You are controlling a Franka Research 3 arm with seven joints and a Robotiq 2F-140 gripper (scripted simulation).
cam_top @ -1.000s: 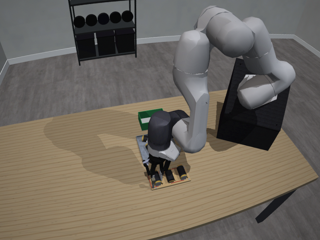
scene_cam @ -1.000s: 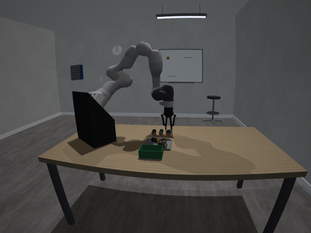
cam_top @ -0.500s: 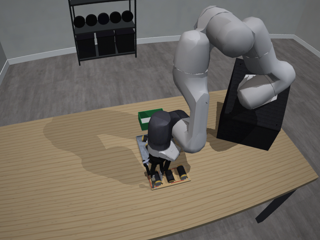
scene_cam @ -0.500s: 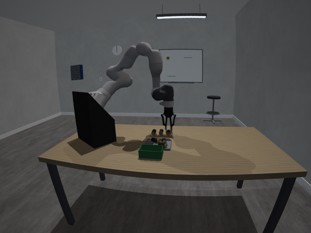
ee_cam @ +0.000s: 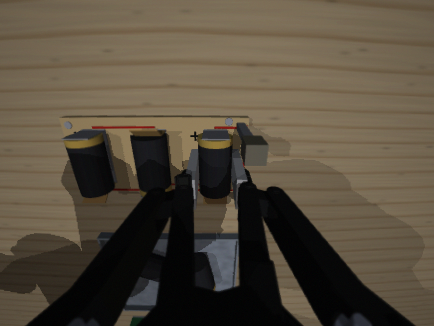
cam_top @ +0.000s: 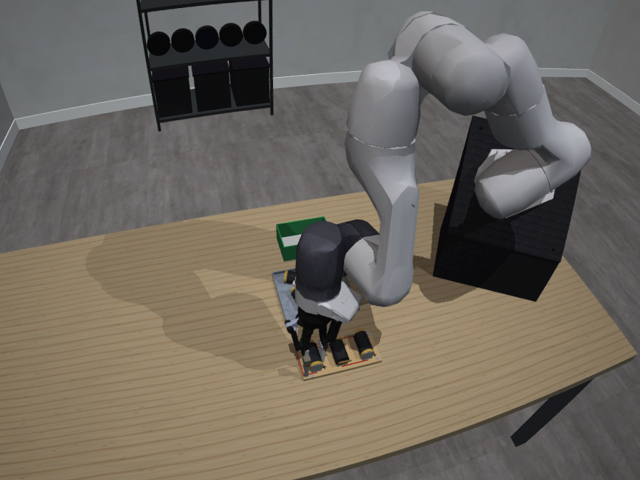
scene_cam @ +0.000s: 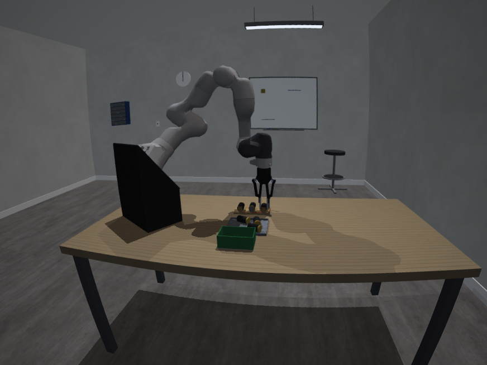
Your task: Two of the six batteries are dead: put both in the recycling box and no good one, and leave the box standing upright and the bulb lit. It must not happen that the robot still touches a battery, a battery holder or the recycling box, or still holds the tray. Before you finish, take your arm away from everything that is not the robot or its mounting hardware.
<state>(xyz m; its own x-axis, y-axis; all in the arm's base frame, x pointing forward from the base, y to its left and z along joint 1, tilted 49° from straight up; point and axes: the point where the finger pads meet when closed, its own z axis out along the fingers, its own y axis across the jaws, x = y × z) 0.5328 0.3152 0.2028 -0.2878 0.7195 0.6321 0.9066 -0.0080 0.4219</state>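
Right now my hand is 20 mm short of the bulb, 40 mm to the right of it and 30 mm below it. From my hand the other things lie so: grey tray 220 mm to the right, 50 mm below; wooden holder board 60 mm behind, 20 mm to the right, 40 mm below; thin post 20 mm ahead, 40 mm to the left, 10 mm below.
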